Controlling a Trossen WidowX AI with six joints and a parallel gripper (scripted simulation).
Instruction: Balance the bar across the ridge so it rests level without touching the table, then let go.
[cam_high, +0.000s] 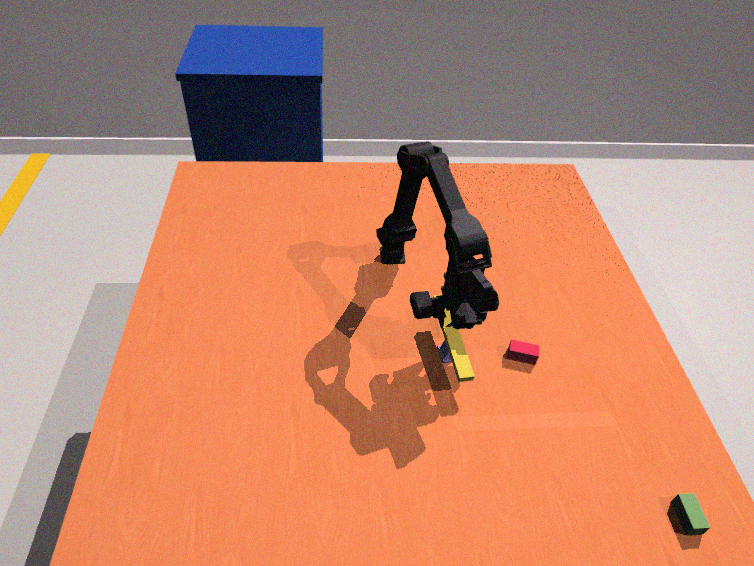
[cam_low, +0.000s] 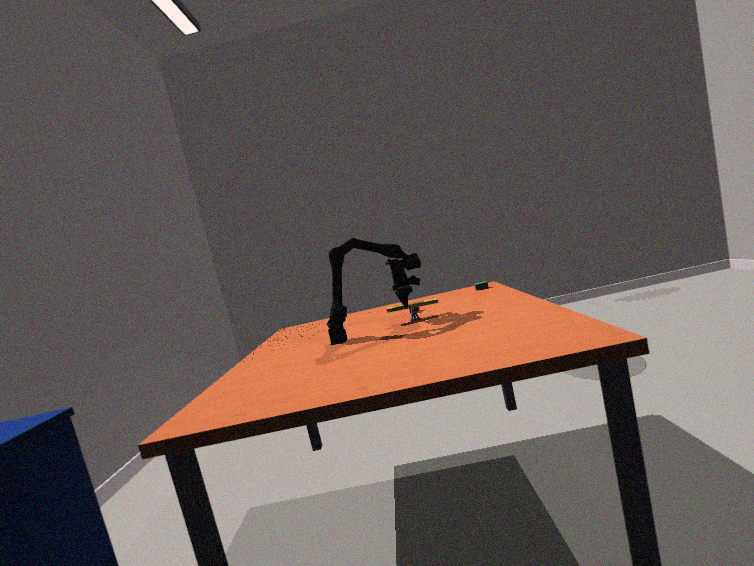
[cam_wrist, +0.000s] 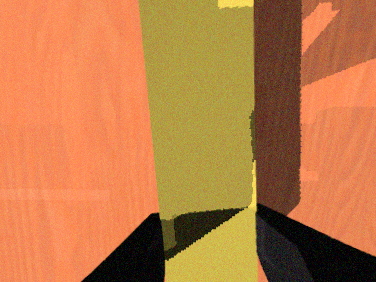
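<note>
My gripper tip is now 3 cm short of the yellow bar. From my gripper tip the other things lie so: red block: 4 cm ahead, 18 cm to the left, 5 cm below; then green block: 43 cm ahead, 40 cm to the left, 5 cm below.
</note>
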